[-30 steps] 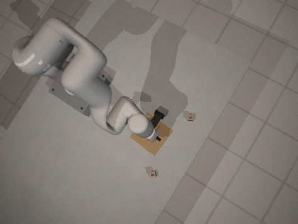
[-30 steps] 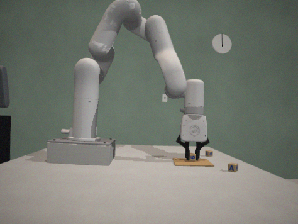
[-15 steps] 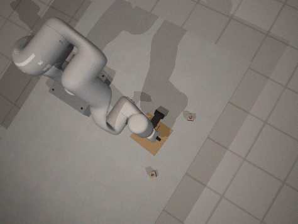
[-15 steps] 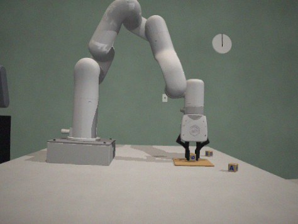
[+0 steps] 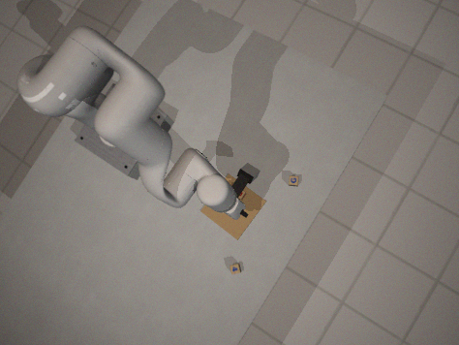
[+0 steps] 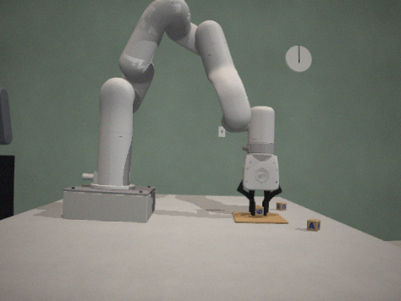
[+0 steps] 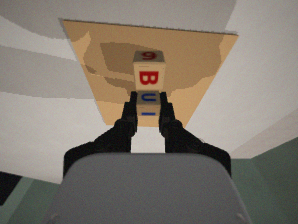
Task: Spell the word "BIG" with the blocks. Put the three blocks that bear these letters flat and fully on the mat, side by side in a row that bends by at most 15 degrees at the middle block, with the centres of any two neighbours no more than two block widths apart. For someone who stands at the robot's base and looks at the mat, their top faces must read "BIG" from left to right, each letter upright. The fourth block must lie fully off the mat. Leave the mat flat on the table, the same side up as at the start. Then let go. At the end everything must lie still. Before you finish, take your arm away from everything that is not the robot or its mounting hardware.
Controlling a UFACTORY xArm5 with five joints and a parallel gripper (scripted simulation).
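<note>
The mat lies 3 cm below my hand.
</note>
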